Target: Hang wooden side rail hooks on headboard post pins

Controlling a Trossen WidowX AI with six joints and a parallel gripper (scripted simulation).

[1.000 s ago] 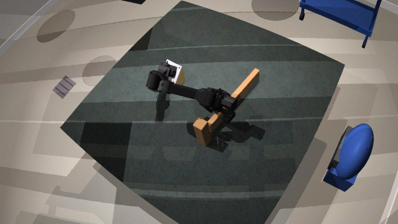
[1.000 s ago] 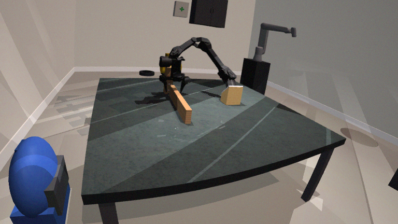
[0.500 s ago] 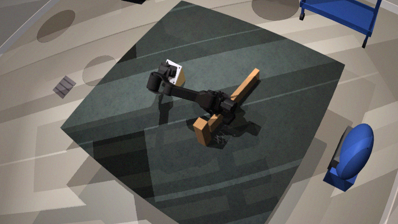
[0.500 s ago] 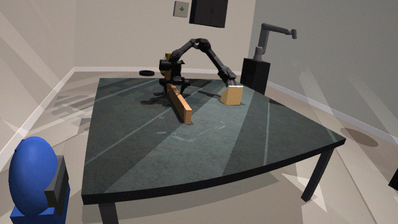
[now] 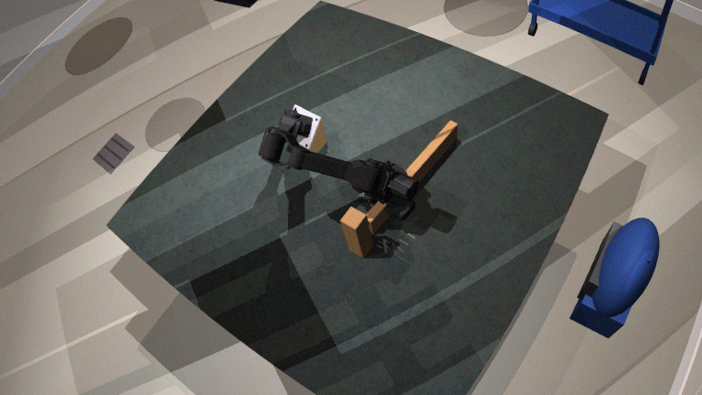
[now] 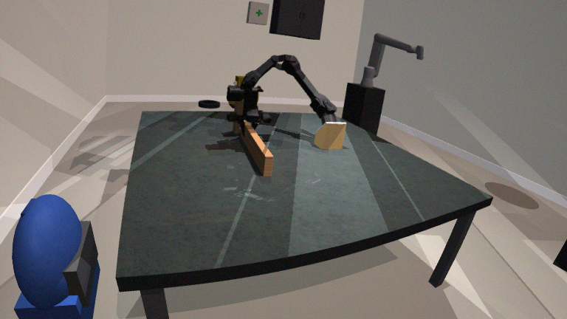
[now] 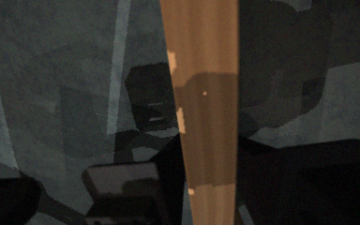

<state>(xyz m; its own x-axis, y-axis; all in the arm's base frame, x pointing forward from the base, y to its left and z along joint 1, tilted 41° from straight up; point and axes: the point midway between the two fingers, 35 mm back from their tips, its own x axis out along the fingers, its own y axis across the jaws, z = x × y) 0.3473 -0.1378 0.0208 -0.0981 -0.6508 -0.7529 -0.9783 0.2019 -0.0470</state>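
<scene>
Right now my gripper tip is 10 mm past the headboard post, 130 mm to the left of it and 60 mm below it.
</scene>
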